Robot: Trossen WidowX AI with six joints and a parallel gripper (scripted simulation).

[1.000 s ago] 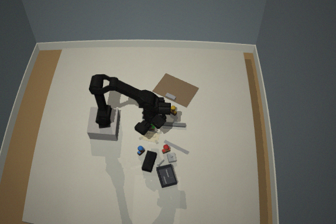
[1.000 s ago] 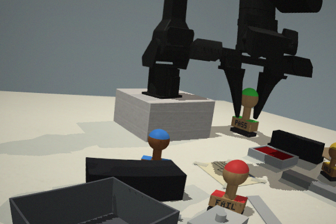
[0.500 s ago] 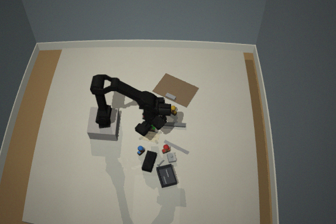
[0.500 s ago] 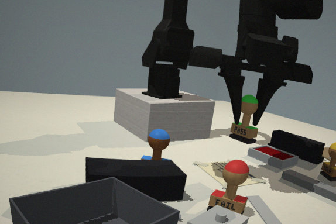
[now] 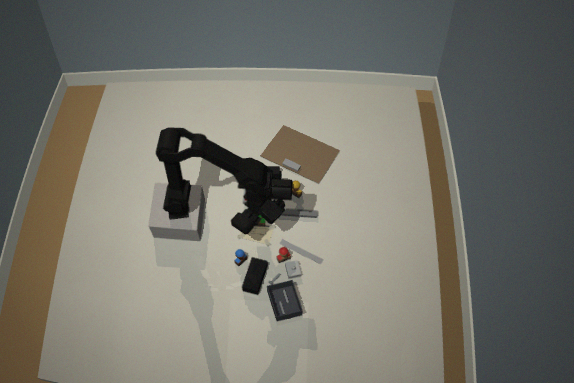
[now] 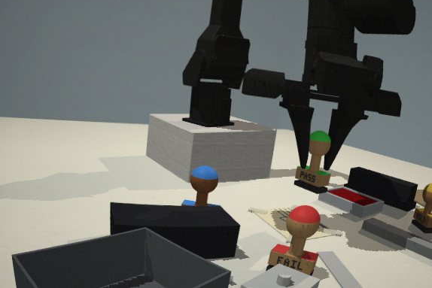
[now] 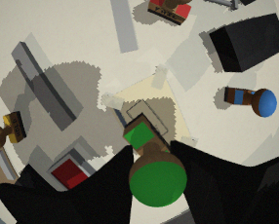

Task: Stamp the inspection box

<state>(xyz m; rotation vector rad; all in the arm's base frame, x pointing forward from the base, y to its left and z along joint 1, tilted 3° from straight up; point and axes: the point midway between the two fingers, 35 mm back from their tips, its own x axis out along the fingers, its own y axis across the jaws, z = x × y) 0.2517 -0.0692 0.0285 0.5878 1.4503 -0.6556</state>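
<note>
My gripper tip is now 10 mm past the cream inspection card and 70 mm above it. The rest, counted from my gripper tip: pass stamp: right at my gripper tip; then blue stamp: 80 mm behind, 100 mm to the right, 50 mm below; then red fail stamp: 60 mm ahead, 110 mm to the right, 50 mm below.
</note>
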